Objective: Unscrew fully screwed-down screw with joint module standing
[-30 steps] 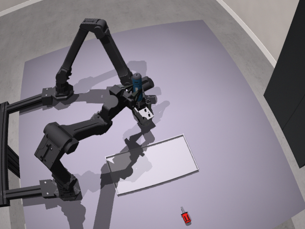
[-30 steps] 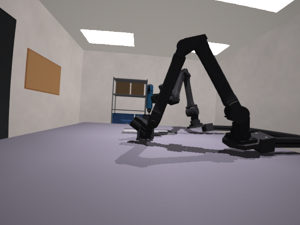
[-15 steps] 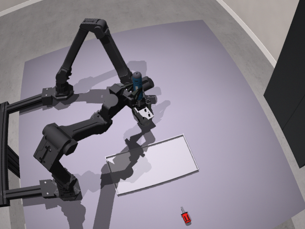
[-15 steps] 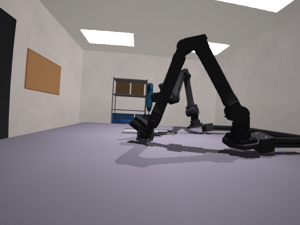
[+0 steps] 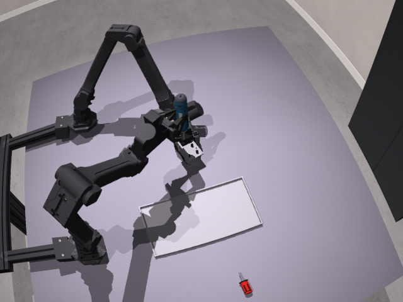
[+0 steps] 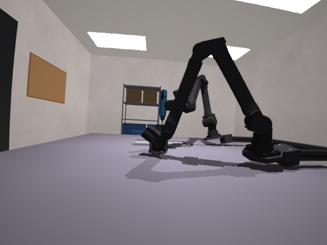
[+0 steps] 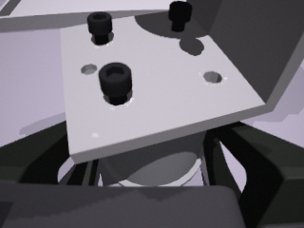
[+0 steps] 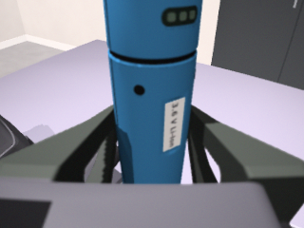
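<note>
Right now the joint module body is 1 cm above my left hand. The rest, counted from my left hand: white tray: 2 cm behind, 26 cm to the right, 2 cm below; white bracket: 5 cm above; red hand screwdriver: 8 cm ahead, 57 cm to the right, 1 cm below.
</note>
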